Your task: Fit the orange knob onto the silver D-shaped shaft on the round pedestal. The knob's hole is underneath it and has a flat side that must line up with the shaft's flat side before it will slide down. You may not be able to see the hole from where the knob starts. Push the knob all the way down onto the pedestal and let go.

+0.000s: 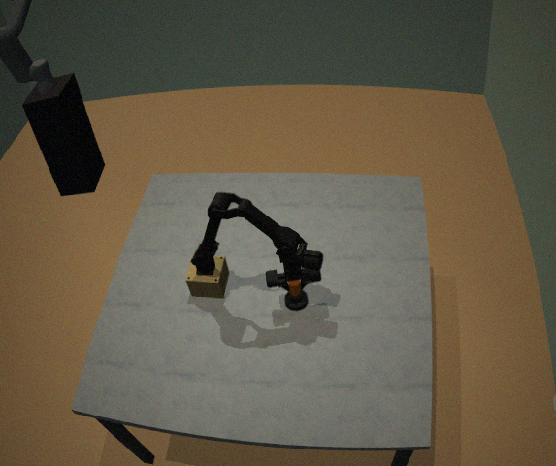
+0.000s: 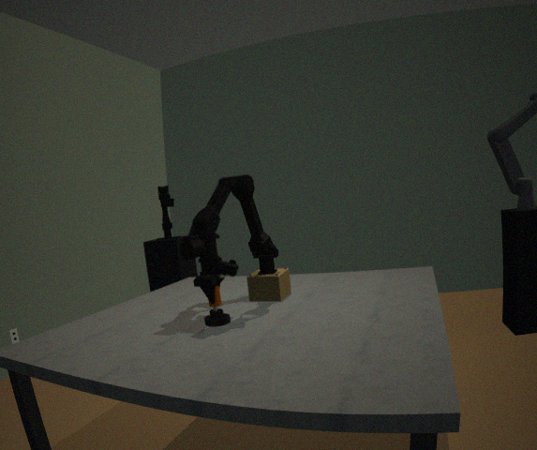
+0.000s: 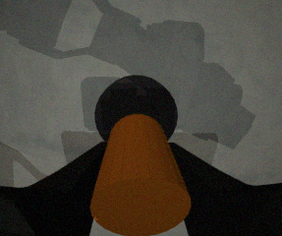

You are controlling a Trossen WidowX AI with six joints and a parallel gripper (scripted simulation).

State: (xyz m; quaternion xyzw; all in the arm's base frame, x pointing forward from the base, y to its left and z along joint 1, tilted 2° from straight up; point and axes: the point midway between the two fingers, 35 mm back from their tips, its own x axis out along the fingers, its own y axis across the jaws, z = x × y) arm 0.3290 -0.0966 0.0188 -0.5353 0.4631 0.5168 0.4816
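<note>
My gripper tip is now 30 mm below the orange knob. From my gripper tip the other things lie so: round pedestal: 40 mm below.
</note>
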